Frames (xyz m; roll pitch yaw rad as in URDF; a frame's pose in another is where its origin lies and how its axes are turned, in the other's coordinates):
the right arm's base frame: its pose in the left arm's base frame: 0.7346 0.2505 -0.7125 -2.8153 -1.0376 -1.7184
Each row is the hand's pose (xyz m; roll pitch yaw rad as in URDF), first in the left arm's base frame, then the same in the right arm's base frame.
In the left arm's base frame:
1: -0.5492 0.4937 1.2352 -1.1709 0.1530 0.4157
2: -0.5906 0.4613 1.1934 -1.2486 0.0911 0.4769
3: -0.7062 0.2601 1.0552 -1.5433 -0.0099 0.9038
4: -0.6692 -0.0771 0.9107 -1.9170 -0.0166 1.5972
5: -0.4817 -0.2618 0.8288 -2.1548 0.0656 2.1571
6: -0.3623 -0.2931 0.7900 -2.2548 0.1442 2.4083
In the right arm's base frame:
1: 1.6510 0.9051 -1.3985 3.0145 0.0894 -1.9835
2: 1.6344 0.9567 -1.3588 2.9323 0.1731 -1.9606
3: 1.6252 1.1191 -1.1432 2.5605 0.5869 -2.1173
4: 1.6675 1.1516 -0.7784 1.5820 1.0487 -2.9180
5: 1.6758 1.0064 -0.5443 0.4633 0.9061 2.3492
6: 1.6492 0.9002 -0.4753 0.1725 0.6963 2.1220

